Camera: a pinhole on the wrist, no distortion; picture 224 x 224 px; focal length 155.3 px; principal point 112.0 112.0 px. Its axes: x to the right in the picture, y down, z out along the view. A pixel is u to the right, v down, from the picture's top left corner.
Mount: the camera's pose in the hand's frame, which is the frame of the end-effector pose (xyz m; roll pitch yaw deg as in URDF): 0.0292 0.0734 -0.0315 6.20 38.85 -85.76
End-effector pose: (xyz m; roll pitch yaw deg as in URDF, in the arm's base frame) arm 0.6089 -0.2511 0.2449 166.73 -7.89 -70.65
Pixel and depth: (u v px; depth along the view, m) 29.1 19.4 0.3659
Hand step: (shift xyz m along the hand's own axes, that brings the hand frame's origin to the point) -0.2220 -0.0067 0.3560
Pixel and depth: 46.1 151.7 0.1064
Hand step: 0.0471 0.0416 0.0815
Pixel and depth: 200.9 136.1 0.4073
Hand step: 0.0805 -0.3639 0.1429
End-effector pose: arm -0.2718 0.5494 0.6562 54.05 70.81 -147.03
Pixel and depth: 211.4 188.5 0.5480
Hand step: 0.2846 -0.5426 0.1955
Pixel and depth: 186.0 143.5 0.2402
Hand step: 0.0695 -0.1665 0.0868
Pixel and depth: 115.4 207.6 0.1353
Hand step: 0.1040 -0.0136 0.0784
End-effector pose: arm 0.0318 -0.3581 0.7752 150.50 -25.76 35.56
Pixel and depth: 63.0 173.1 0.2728
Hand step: 0.1144 -0.0309 0.2427
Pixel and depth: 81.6 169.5 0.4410
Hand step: 0.1598 -0.1364 0.3778
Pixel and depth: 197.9 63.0 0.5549
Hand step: -0.1618 -0.5155 0.1909
